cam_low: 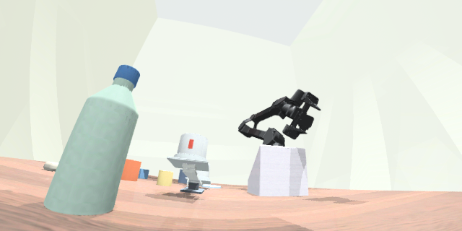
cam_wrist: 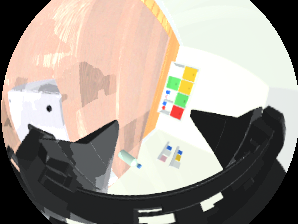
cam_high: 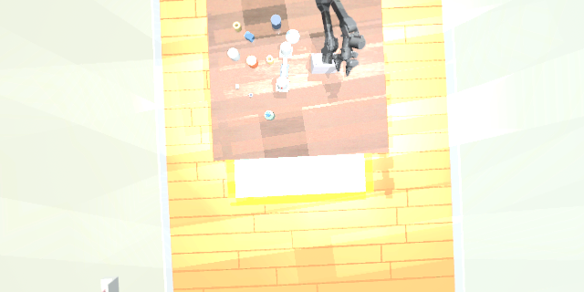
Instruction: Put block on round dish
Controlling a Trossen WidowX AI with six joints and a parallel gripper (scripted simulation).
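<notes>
My gripper tip is 37 cm short of the pale block, 20 cm to the left of it and 20 cm above it. Also, from my gripper tip: small balance 37 cm ahead, 7 cm to the right, 21 cm below; pale green bottle 45 cm ahead, 27 cm to the left, 12 cm below; round white dish 33 cm ahead, 33 cm to the right, 23 cm below.
</notes>
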